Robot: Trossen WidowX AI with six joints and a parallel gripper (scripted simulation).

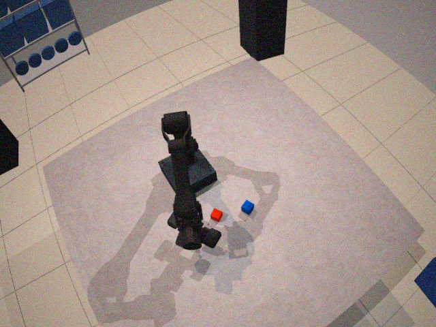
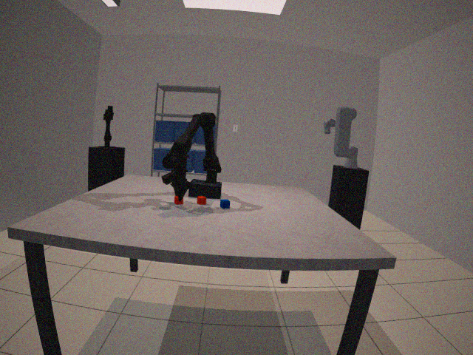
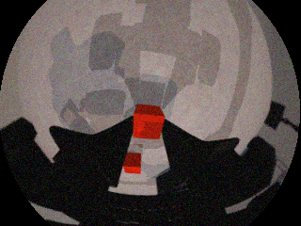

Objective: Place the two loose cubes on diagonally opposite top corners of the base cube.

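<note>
Now: the blue cube 22 cm to the left of my gripper tip and 3 cm behind it.
</note>
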